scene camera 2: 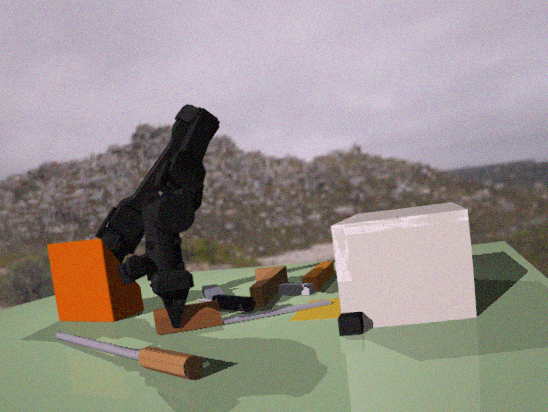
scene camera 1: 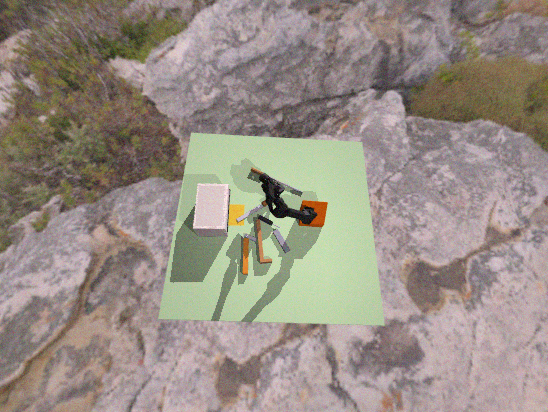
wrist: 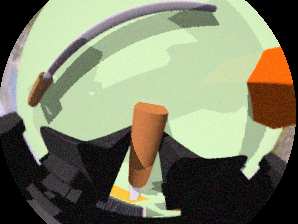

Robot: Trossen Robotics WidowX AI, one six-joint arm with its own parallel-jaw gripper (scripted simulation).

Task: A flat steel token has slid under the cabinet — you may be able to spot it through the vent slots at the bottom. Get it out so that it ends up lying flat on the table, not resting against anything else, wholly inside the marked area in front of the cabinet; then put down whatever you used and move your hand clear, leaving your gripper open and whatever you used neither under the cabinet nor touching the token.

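My gripper (scene camera 2: 175, 325) is visible also in the wrist view (wrist: 146, 131). A white cabinet (scene camera 2: 413, 265) is visible also from scene camera 1 (scene camera 1: 211, 217).
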